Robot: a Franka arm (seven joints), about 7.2 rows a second.
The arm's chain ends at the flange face. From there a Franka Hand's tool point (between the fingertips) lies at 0.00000 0.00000 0.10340 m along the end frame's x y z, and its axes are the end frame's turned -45 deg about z.
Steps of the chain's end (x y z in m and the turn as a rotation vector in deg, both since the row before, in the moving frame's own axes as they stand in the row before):
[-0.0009 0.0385 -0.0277 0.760 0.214 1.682]
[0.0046 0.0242 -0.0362 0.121 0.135 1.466]
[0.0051 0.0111 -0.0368 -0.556 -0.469 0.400]
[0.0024 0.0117 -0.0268 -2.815 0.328 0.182]
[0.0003 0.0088 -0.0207 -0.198 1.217 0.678]
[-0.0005 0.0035 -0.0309 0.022 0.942 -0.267]
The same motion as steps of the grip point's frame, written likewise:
[-0.0266 0.0259 -0.0277 0.386 0.689 1.682]
[-0.0135 0.0204 -0.0362 -0.010 0.181 1.466]
[-0.0056 0.0116 -0.0368 -0.062 -0.725 0.400]
[-0.0098 0.0140 -0.0269 -2.222 -1.759 0.182]
[-0.0047 0.0082 -0.0207 -1.001 0.721 0.678]
[-0.0016 0.0033 -0.0309 -0.651 0.682 -0.267]

